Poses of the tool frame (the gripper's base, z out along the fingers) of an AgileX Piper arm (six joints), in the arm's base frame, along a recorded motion.
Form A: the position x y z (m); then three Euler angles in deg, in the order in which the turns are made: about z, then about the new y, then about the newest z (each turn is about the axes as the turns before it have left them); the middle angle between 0 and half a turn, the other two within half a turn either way.
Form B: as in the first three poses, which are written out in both.
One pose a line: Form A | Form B
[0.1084 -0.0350 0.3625 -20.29 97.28 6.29] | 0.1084 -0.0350 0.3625; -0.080 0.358 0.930; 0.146 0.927 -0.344; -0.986 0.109 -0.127
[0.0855 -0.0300 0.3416 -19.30 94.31 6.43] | 0.0855 -0.0300 0.3416; -0.033 0.336 0.941; 0.130 0.935 -0.330; -0.991 0.112 -0.075
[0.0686 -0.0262 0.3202 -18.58 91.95 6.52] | 0.0686 -0.0262 0.3202; 0.004 0.320 0.947; 0.118 0.941 -0.318; -0.993 0.113 -0.034
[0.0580 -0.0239 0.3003 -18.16 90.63 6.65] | 0.0580 -0.0239 0.3003; 0.026 0.311 0.950; 0.113 0.943 -0.312; -0.993 0.116 -0.011
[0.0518 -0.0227 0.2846 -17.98 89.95 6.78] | 0.0518 -0.0227 0.2846; 0.037 0.306 0.951; 0.112 0.945 -0.309; -0.993 0.118 0.001
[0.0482 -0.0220 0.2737 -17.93 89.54 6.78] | 0.0482 -0.0220 0.2737; 0.044 0.305 0.951; 0.110 0.945 -0.308; -0.993 0.118 0.008
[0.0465 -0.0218 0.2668 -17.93 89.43 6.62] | 0.0465 -0.0218 0.2668; 0.045 0.305 0.951; 0.107 0.945 -0.308; -0.993 0.115 0.010
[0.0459 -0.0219 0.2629 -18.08 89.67 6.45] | 0.0459 -0.0219 0.2629; 0.040 0.308 0.951; 0.105 0.945 -0.310; -0.994 0.112 0.006
